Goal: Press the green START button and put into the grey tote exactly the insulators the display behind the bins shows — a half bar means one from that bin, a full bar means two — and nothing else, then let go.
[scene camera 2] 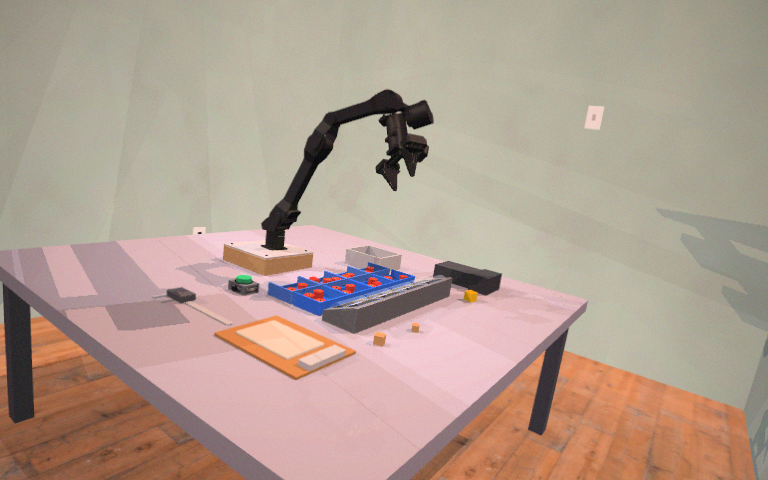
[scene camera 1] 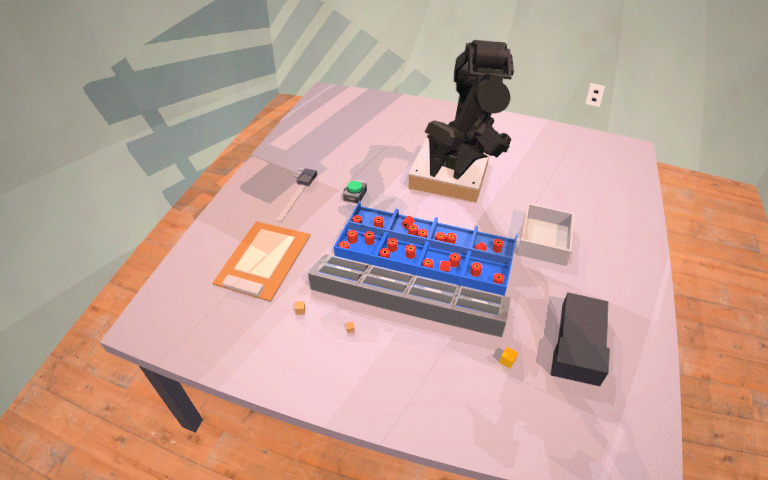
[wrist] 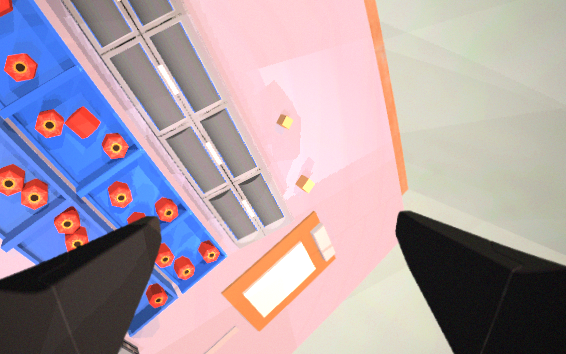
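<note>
My gripper [scene camera 1: 446, 176] [scene camera 2: 403, 182] [wrist: 280, 225] is open and empty, high above the table and pointing down. The green START button [scene camera 1: 354, 186] [scene camera 2: 244, 279] stands left of the blue bins [scene camera 1: 396, 262] [scene camera 2: 308, 306] [wrist: 107, 172] in scene camera 1. The bins form two rows of compartments holding red insulators [scene camera 1: 410, 251] [scene camera 2: 318, 293] [wrist: 20, 67] with dark centre holes. The display [scene camera 1: 407, 303] [scene camera 2: 390, 305] [wrist: 190, 65] is a long dark grey housing along the bins; its windows look plain grey, and no coloured bars show. The grey tote [scene camera 1: 543, 253] [scene camera 2: 362, 258] stands beside the bins, its visible inside empty.
A black box [scene camera 1: 583, 333] [scene camera 2: 467, 276] and a yellow cube [scene camera 1: 508, 357] [scene camera 2: 470, 296] stand beyond the display's right end. Two small orange cubes [scene camera 1: 299, 307] [scene camera 2: 379, 339] [wrist: 305, 183] lie near the display. An orange board [scene camera 1: 289, 254] [scene camera 2: 254, 352] [wrist: 232, 294] and a dark device [scene camera 1: 306, 176] [scene camera 2: 181, 294] lie left.
</note>
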